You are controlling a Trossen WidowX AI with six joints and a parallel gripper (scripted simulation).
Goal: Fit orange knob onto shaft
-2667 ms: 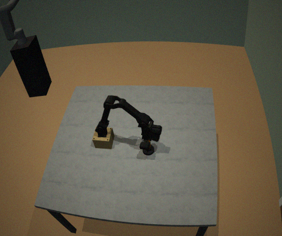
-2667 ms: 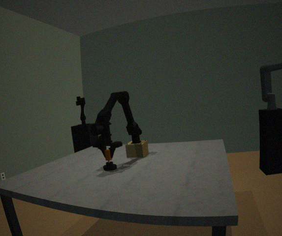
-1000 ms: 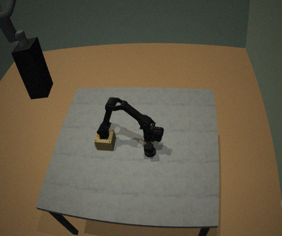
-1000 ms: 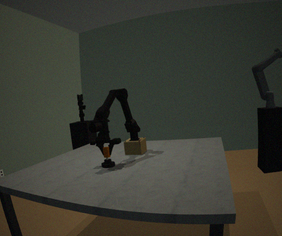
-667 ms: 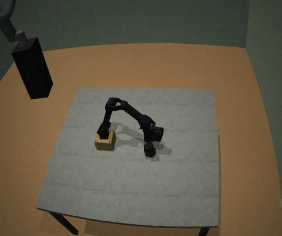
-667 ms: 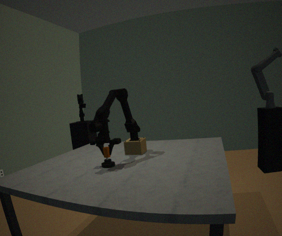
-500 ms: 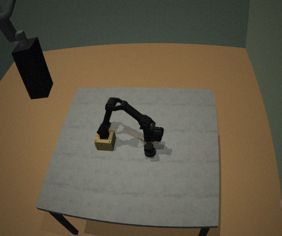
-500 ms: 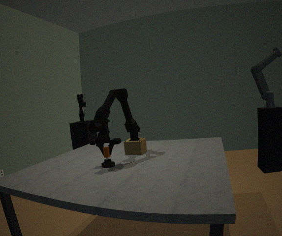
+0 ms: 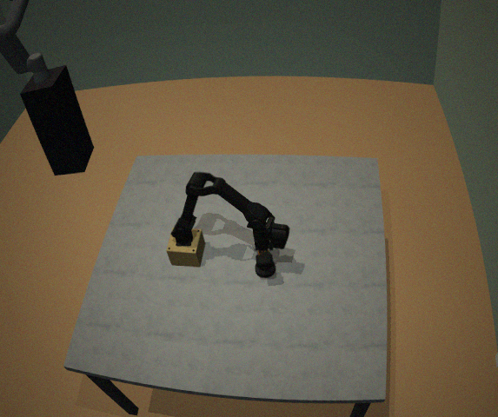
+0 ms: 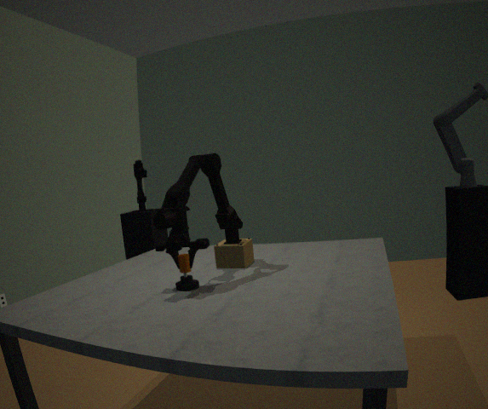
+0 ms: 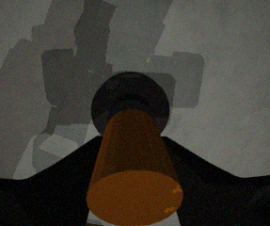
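Right now the orange knob is 3 cm above my gripper tip. Also, from my gripper tip: round pedestal 4 cm below.
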